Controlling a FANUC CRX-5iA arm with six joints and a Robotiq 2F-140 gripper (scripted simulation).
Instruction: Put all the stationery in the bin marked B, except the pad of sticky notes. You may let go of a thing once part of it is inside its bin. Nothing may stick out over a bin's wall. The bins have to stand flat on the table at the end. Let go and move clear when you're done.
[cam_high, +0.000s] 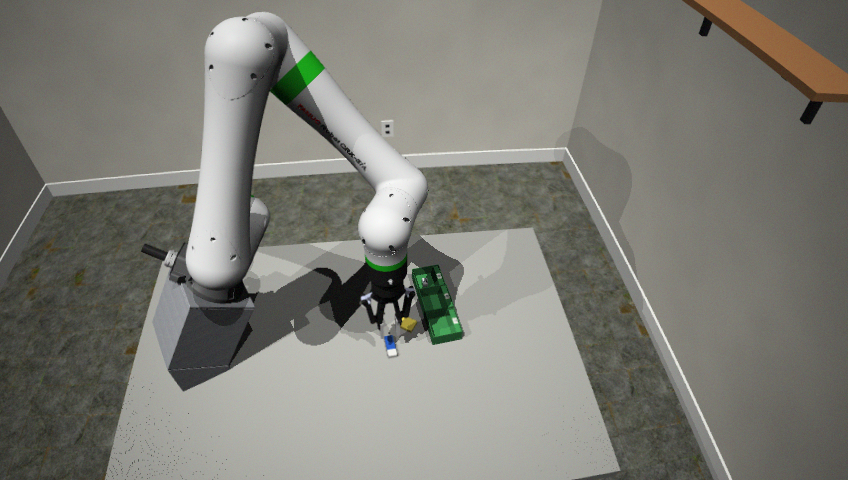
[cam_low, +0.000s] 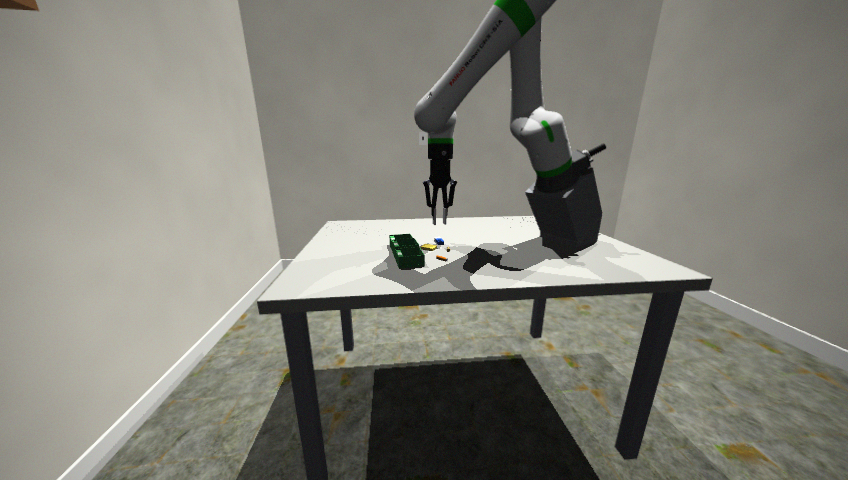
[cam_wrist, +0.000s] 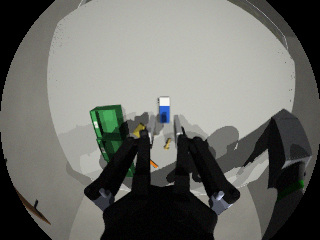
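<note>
Now: the white eraser 1 cm to the right of my hand and 10 cm below it. From my hand the other things lie so: sticky notes 4 cm ahead, 8 cm to the left, 10 cm below; then grey-white object 8 cm ahead, 23 cm to the left, 9 cm below; then tan piece 4 cm behind, 10 cm to the left, 10 cm below.
</note>
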